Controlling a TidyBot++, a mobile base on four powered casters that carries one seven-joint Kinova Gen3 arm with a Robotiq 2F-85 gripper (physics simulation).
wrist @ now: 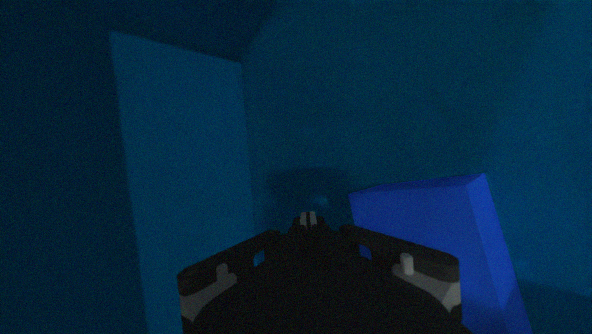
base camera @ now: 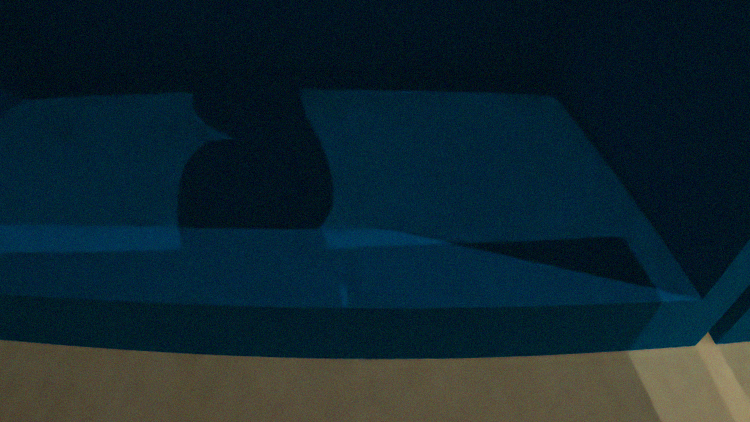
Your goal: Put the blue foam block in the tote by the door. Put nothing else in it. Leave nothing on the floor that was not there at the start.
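Places are measured from the arm's base along level axes (x left, y back, z up), in centimetres.
Pixels of known places: gripper, fingertip midpoint: (wrist: 308, 221).
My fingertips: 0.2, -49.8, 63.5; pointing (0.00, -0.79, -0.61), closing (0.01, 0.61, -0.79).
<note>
Behind a point stands the place of what it marks, as x, y, z.
The blue foam block (wrist: 415, 215) @(-2.4, -40.5, 63.9) is inside a blue-walled container, which looks like a tote (wrist: 185, 150) @(-10.1, -76.0, 71.8) (base camera: 445, 278) @(-6.7, -33.6, -32.0). In the wrist view the block is at the lower right, with its top end and one long side showing. Its lower part is hidden behind the gripper and the frame edge. My gripper (wrist: 308, 221) @(0.2, -49.8, 63.5) is shut with its fingertips together and nothing between them. It points into the container, to the left of the block. Whether they touch cannot be told. The gripper and the block do not show in the base camera view.
The container fills most of the dim base camera view, close in front, with a dark, rounded shadow on it. Tan floor (base camera: 367, 391) @(-0.2, -27.9, -39.7) runs along its lower edge. Another blue part (base camera: 731, 299) @(-31.9, -29.5, -32.2) stands at the right edge. Container walls rise on the left and behind in the wrist view.
</note>
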